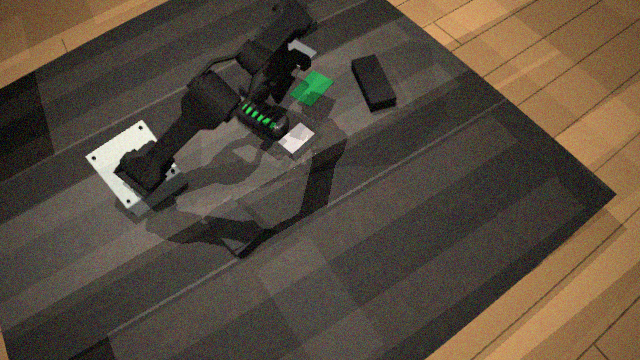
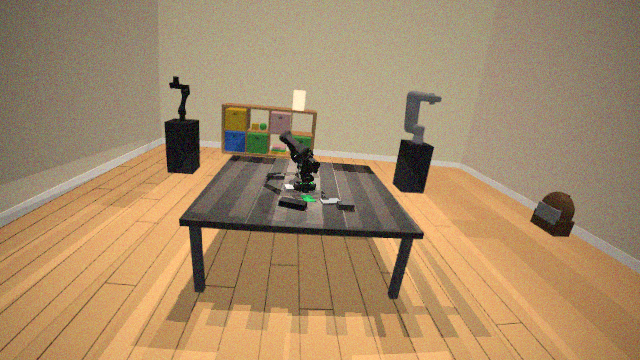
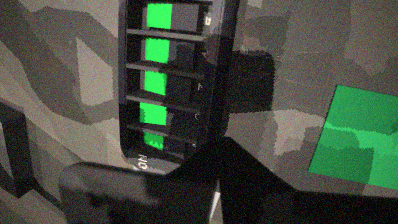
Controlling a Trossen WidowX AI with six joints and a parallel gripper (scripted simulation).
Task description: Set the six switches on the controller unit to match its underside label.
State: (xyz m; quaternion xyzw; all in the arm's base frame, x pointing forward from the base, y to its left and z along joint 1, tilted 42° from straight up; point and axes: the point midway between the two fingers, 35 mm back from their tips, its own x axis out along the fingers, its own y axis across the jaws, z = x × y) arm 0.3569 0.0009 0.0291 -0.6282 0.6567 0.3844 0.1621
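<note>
Now: gripper tip 120 mm short of the green plate, 30 mm to the right of it and 60 mm above it. Also, from my gripper tip: small dark block: 230 mm ahead, 250 mm to the left, 40 mm below; then long dark block: 240 mm ahead, 70 mm to the right, 40 mm below; then light grey plate: 150 mm ahead, 170 mm to the left, 60 mm below.
</note>
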